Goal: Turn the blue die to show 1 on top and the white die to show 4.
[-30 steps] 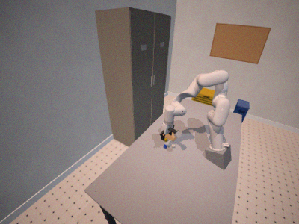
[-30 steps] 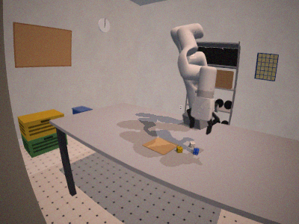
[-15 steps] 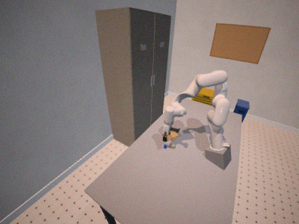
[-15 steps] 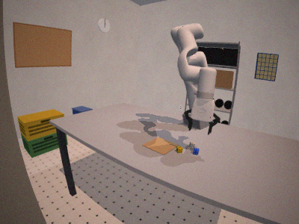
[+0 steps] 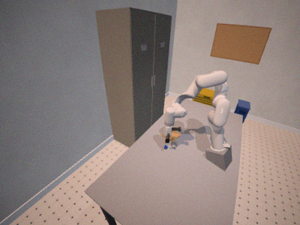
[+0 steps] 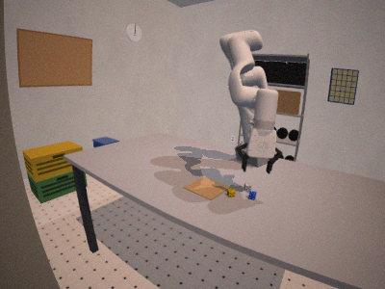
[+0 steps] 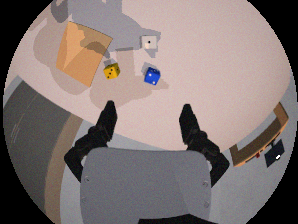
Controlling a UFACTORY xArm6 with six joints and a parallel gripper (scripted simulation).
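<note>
Right now my hand is 11 cm above the blue die. The rest, counted from my hand: yellow die 11 cm below, 7 cm to the right, 3 cm ahead; then tan mat 18 cm to the right, 12 cm below, 3 cm ahead; then white die 11 cm below, 6 cm behind, 4 cm to the right.
</note>
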